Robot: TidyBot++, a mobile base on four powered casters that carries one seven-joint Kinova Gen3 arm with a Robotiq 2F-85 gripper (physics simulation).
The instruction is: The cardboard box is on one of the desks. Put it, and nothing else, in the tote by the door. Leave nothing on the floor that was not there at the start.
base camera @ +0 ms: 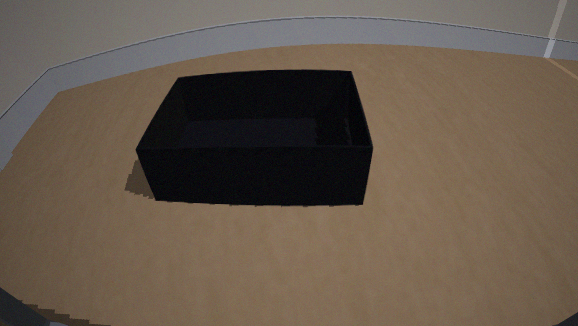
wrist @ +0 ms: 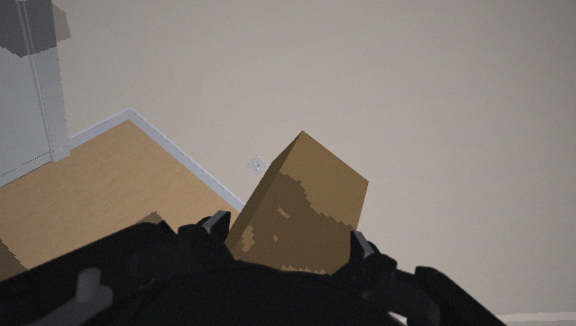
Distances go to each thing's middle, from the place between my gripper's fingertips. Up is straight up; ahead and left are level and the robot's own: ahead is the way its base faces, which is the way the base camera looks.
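The brown cardboard box (wrist: 300, 216) is 10 mm ahead of my hand. Going by their middles, of the things named here the box is the nearest to my hand. As for the black tote (base camera: 269, 137), counting from my hand I find it 210 mm ahead, 60 mm to the left and 1130 mm below.
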